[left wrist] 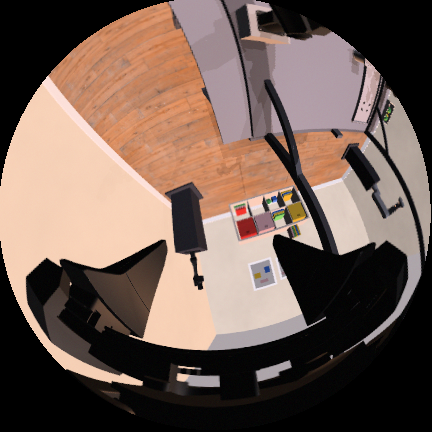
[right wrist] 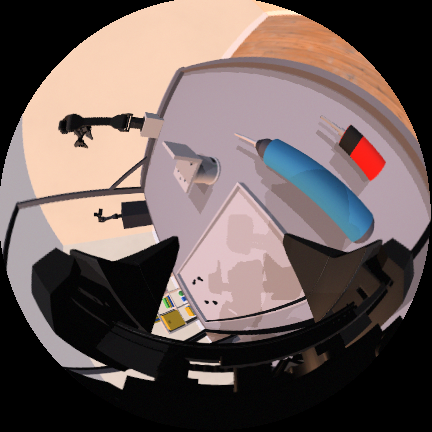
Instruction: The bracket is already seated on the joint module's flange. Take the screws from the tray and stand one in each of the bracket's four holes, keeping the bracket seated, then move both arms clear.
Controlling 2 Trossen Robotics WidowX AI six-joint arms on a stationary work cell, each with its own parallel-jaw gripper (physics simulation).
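Places are measured from the left arm's base along level axes (x ahead, y left, z up), in millimetres.
Where they show: left gripper, fingertip midpoint: (left wrist: 220, 243) (right wrist: 90, 143); right gripper, fingertip midpoint: (right wrist: 232, 240); left arm's base at its link origin: (right wrist: 142, 123).
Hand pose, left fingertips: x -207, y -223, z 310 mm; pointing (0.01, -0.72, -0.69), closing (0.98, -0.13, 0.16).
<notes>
Things, the pixels of their top centre, and the offset from my left fingertips. Level surfaces: height alone.
- grey cylindrical joint module at its top centre: (right wrist: 184, 166) dx +695, dy +320, dz -334 mm
- pale pink tray at its top centre: (right wrist: 214, 284) dx +912, dy +170, dz -382 mm
- large blue screwdriver-like tool at its top centre: (right wrist: 294, 163) dx +830, dy +449, dz -357 mm
- red-and-black tool at its top centre: (right wrist: 352, 134) dx +853, dy +531, dz -364 mm
- grey table at its surface level: dz -398 mm
The pale bracket (right wrist: 186, 172) sits on the grey cylindrical joint module (right wrist: 209, 169) in the right wrist view. Small dark dots show on its plate; whether they are empty holes or screws is too small to tell. Several small black screws (right wrist: 195, 282) lie near one corner of the pale pink tray (right wrist: 216, 250) (left wrist: 369, 87). My right gripper (right wrist: 232, 240) is open and empty, raised above the tray side of the table. My left gripper (left wrist: 220, 243) is open and empty, raised away from the table and facing the room. The bracket does not show clearly in the left wrist view.
A large blue screwdriver-like tool (right wrist: 320, 187) and a red-and-black tool (right wrist: 362, 152) lie on the grey table (right wrist: 280, 105) beyond the tray. My left arm (right wrist: 95, 121) stands at the table's far edge. Black frame bars (left wrist: 300, 175) cross the left wrist view beside the table.
</notes>
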